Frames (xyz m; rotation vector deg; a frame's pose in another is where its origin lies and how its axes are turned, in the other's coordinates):
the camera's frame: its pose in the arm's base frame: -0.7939 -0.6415 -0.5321 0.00 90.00 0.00
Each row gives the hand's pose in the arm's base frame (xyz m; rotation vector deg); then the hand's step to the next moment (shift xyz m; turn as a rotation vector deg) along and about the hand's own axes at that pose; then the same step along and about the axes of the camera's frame.
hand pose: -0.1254 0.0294 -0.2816 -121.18 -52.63 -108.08
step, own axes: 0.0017 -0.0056 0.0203 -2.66 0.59 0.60
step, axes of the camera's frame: 0.0038 0.0152 0.0141 2.46 -1.05 0.78
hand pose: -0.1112 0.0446 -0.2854 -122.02 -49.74 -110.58
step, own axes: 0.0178 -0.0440 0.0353 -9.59 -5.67 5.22
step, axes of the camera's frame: 0.0010 0.0585 0.0089 11.50 4.06 1.60
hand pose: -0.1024 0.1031 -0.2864 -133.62 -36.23 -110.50
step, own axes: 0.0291 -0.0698 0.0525 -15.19 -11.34 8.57
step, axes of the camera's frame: -0.0009 0.0873 0.0292 18.80 8.68 2.02
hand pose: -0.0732 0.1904 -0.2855 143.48 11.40 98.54
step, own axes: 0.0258 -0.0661 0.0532 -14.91 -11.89 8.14
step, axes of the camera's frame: 0.0055 0.0691 0.0553 18.47 9.27 1.69
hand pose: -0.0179 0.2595 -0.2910 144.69 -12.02 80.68
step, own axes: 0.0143 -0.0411 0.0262 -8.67 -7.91 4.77
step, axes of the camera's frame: 0.0068 0.0321 0.0388 10.90 6.33 1.25
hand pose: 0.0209 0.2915 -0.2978 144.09 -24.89 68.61
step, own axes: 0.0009 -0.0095 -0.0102 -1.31 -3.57 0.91
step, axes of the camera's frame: -0.0053 0.0126 -0.0027 2.13 3.02 1.28
